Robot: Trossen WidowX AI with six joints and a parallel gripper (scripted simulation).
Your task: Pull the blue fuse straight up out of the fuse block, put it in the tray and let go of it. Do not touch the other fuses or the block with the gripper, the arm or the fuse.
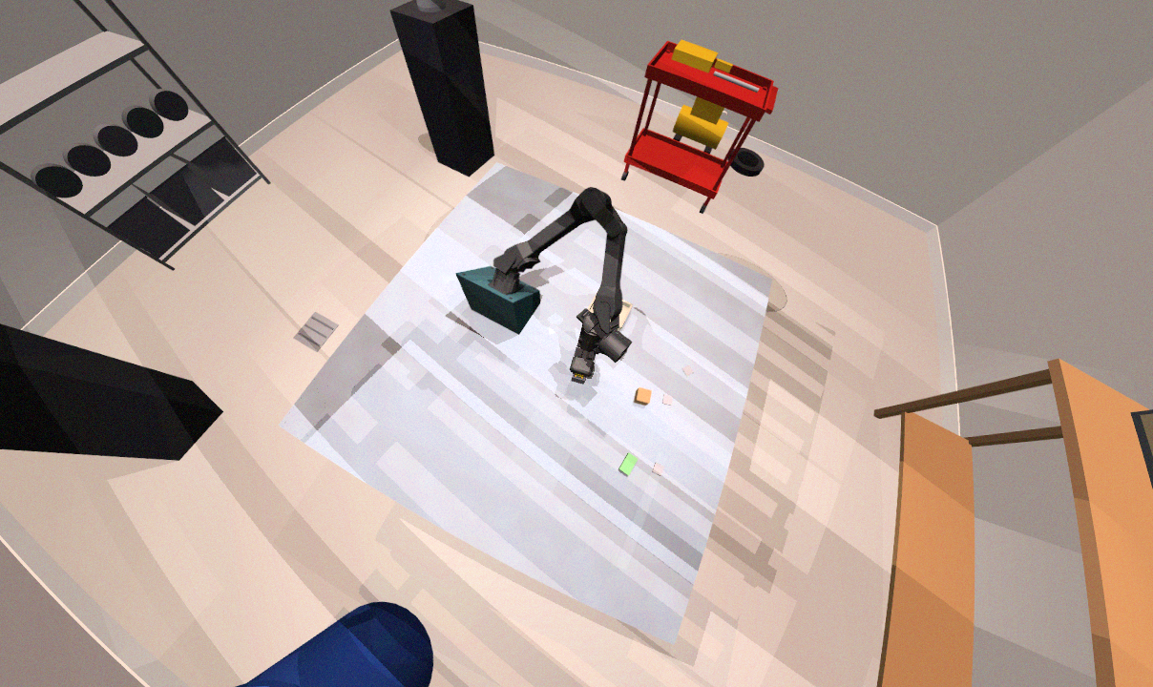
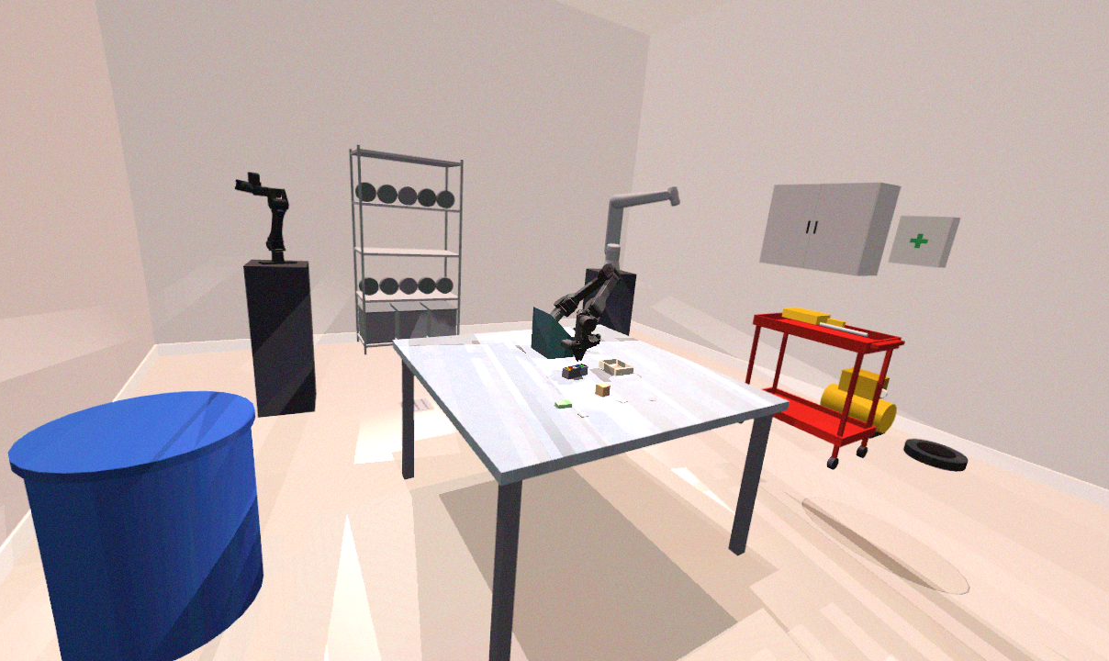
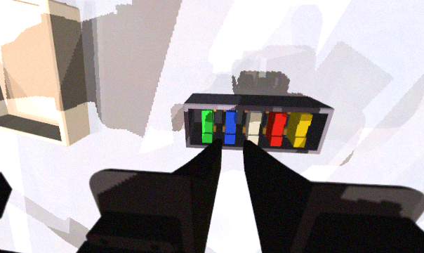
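My gripper tip is 4 cm above the blue fuse. From my gripper tip the other things lie so: red fuse 4 cm to the right, 4 cm below, 1 cm ahead; then green fuse 4 cm below, 2 cm to the left; then yellow fuse 6 cm to the right, 4 cm below, 2 cm ahead.
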